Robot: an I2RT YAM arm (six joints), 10 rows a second.
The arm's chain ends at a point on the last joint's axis. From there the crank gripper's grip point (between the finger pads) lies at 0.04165 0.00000 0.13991 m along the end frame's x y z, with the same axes.
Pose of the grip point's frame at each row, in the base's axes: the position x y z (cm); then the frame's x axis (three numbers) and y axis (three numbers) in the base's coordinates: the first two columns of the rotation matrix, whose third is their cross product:
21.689 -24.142 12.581 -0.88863 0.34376 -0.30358 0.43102 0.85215 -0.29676
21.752 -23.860 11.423 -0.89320 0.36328 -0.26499 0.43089 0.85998 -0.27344
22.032 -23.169 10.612 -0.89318 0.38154 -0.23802 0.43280 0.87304 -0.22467
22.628 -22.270 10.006 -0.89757 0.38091 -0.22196 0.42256 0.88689 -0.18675
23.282 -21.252 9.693 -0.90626 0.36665 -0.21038 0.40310 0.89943 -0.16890
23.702 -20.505 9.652 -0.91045 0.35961 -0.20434 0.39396 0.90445 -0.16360
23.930 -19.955 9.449 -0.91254 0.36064 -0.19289 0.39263 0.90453 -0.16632
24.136 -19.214 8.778 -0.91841 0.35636 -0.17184 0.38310 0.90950 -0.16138
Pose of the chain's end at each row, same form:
23.198 -20.053 26.513 -0.88863 0.34376 -0.30358 0.43102 0.85215 -0.29676
23.674 -20.358 25.464 -0.89320 0.36328 -0.26499 0.43089 0.85998 -0.27344
24.044 -20.509 24.824 -0.89318 0.38154 -0.23802 0.43280 0.87304 -0.22467
24.607 -20.199 24.320 -0.89757 0.38091 -0.22196 0.42256 0.88689 -0.18675
25.276 -19.451 24.041 -0.90626 0.36665 -0.21038 0.40310 0.89943 -0.16890
25.731 -18.793 24.006 -0.91045 0.35961 -0.20434 0.39396 0.90445 -0.16360
26.129 -18.274 23.782 -0.91254 0.36064 -0.19289 0.39263 0.90453 -0.16632
26.579 -17.704 23.090 -0.91841 0.35636 -0.17184 0.38310 0.90950 -0.16138

